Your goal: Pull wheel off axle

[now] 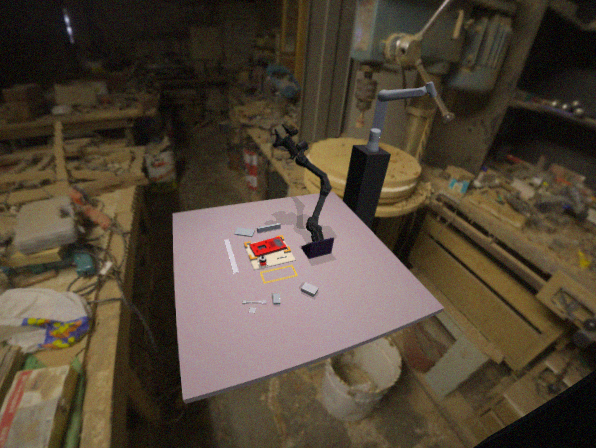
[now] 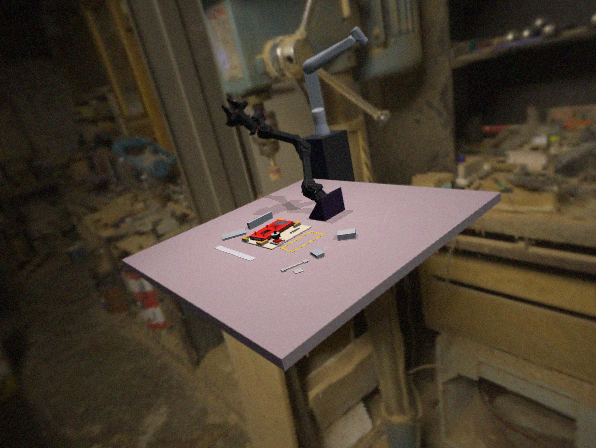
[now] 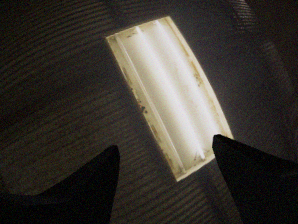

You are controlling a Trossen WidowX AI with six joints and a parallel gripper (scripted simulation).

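My gripper tip is 23 cm short of the wheel, 55 cm to the right of it and 58 cm above it.
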